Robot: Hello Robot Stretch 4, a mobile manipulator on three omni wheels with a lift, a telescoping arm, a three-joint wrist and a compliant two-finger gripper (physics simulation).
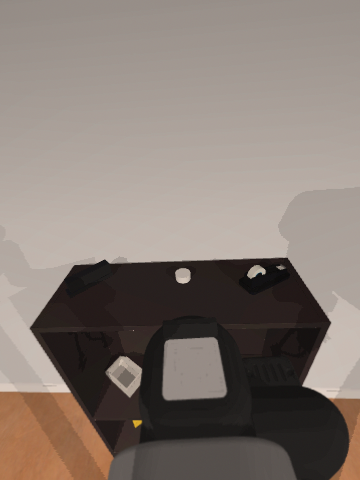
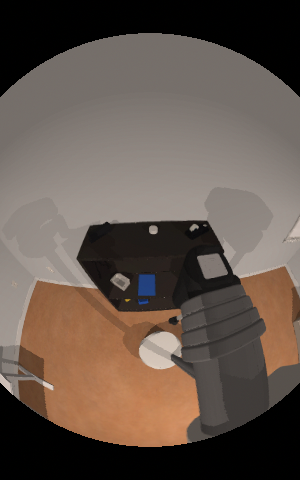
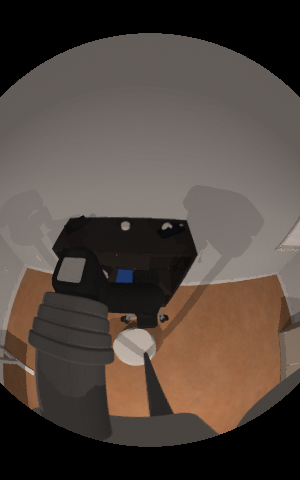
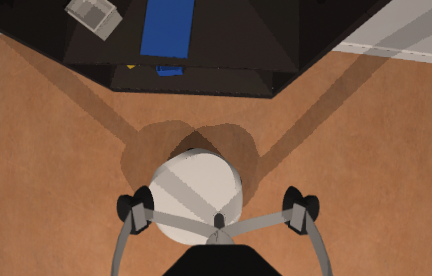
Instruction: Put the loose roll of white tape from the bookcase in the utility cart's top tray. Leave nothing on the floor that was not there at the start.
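Seen in the pictures: gripper, fingertip midpoint: (image 4: 218, 202); robot's base, origin of the base link: (image 2: 159, 349) (image 3: 135, 345) (image 4: 198, 191).
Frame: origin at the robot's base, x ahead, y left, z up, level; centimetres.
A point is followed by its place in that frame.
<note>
The loose roll of white tape (image 1: 183, 275) {x 64.4, y 0.5, z 105.8 cm} (image 2: 153, 229) {x 64.2, y 0.5, z 105.7 cm} (image 3: 125, 225) {x 64.3, y 0.2, z 105.7 cm} lies flat on the top of the dark bookcase (image 1: 145, 307) {x 54.2, y 12.1, z 103.3 cm} (image 2: 145, 248) {x 52.8, y 5.9, z 103.4 cm} (image 3: 125, 242) {x 53.9, y -0.4, z 103.3 cm} (image 4: 240, 40), near the middle of its back edge. A second white roll sits in a black dispenser (image 1: 265, 281) {x 60.2, y -24.7, z 105.0 cm} (image 2: 198, 231) {x 60.4, y -25.3, z 105.3 cm} (image 3: 171, 231) {x 60.2, y -25.0, z 105.1 cm} at the right end. My gripper (image 3: 144, 318) {x 17.1, y -8.7, z 99.2 cm} (image 4: 218, 202) {x 17.1, y -8.7, z 99.2 cm} is open and empty, its fingers wide apart. It hangs in front of the bookcase, well below its top and away from the tape. The utility cart cannot be made out.
A black object (image 1: 90, 278) {x 64.9, y 30.9, z 106.5 cm} lies at the top's left end. A whitish open box (image 1: 124, 375) {x 64.7, y 31.2, z 47.0 cm} (image 4: 95, 17) {x 63.5, y 30.4, z 46.9 cm} and a blue flat item (image 2: 146, 284) {x 60.0, y 6.6, z 46.6 cm} (image 4: 167, 27) {x 59.4, y 6.8, z 46.5 cm} are on a shelf. A round white disc (image 2: 160, 350) {x -0.3, y 0.1, z 18.7 cm} (image 4: 197, 195) {x 1.9, y -1.1, z 18.7 cm} is low beneath the gripper. The wall stands behind the bookcase.
</note>
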